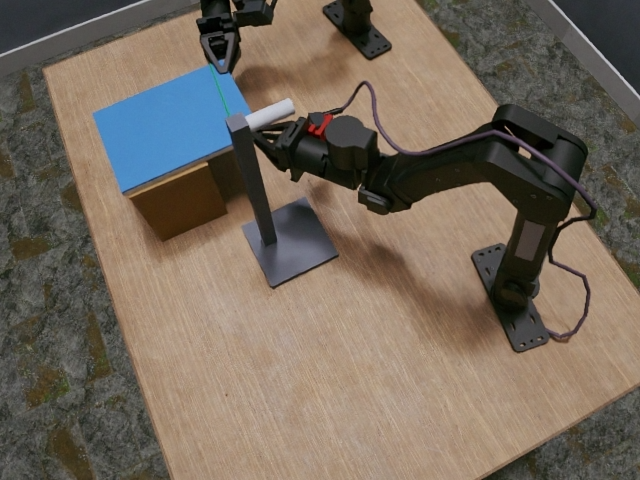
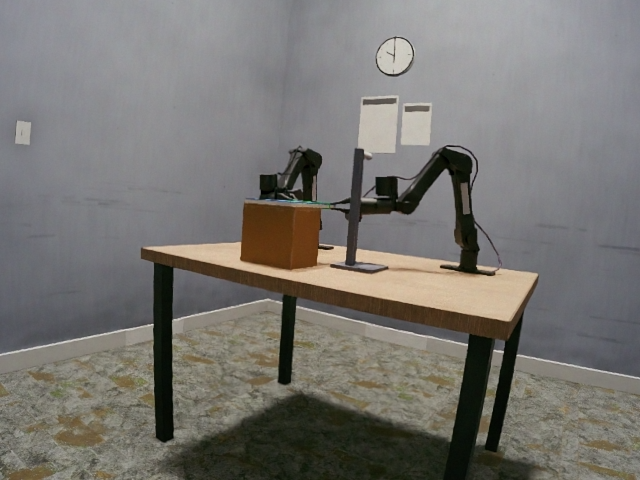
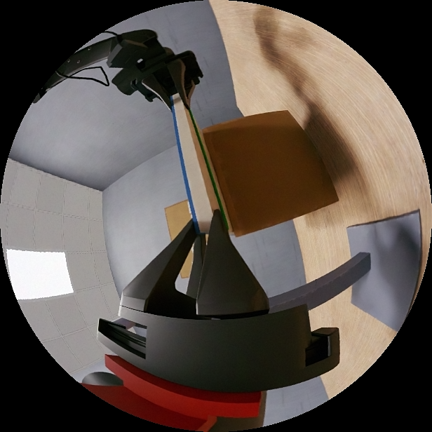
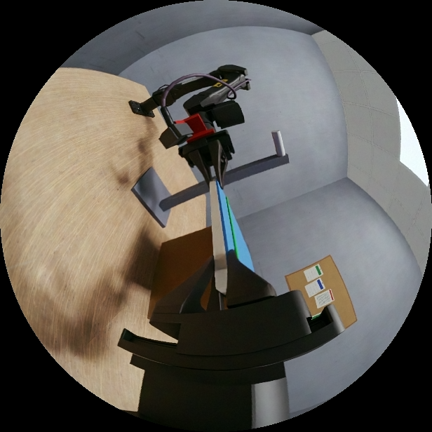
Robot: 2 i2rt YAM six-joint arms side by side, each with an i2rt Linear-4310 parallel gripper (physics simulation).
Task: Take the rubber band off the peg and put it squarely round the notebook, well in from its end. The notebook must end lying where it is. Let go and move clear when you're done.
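Places are measured from the left arm's base along level axes (x ahead, y left, z up), in centimetres.
Pixels of known places: left gripper, fingertip midpoint: (image 2: 330, 206); right gripper, fingertip midpoint: (image 1: 224, 76); left arm's base, origin of the base link: (image 1: 508, 296) (image 2: 467, 271); right arm's base, origin of the base link: (image 1: 356, 29).
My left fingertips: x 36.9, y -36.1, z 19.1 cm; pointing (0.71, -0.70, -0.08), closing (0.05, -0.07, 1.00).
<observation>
Ahead of a thing's pixels: the offset from my left fingertips to its middle. "spot": to the spot under its first point.
The blue notebook {dx +12.0, dy -6.0, dz +0.0 cm} (image 1: 160, 129) (image 3: 192, 170) (image 4: 216, 220) lies flat on the brown box, one end overhanging. The green rubber band {spot: dx +2.9, dy -9.8, dz +1.0 cm} (image 1: 220, 90) (image 3: 209, 172) (image 4: 230, 215) runs straight across it, a little in from that end, over the top and along the underside. The white peg {dx -2.2, dy +11.0, dz +17.3 cm} (image 1: 271, 113) (image 4: 278, 143) is bare. My left gripper (image 3: 208, 217) (image 4: 216, 189) is shut on the notebook's near corner, fingers above and below it, beside the band. My right gripper (image 1: 223, 70) (image 3: 180, 109) (image 4: 224, 256) is shut on the opposite corner. Fingers partly hide the band where it turns round the edges.
The brown box {dx +16.7, dy -5.5, dz -9.9 cm} (image 1: 178, 201) (image 2: 266, 235) stands under the notebook. The grey peg post {dx +2.0, dy +11.7, dz -0.1 cm} (image 1: 253, 180) (image 2: 354, 206) rises close beside the overhanging end and my left gripper, on its square base {spot: dx -2.9, dy +15.4, dz -17.9 cm} (image 1: 299, 248). The peg sticks out above the left fingers.
</observation>
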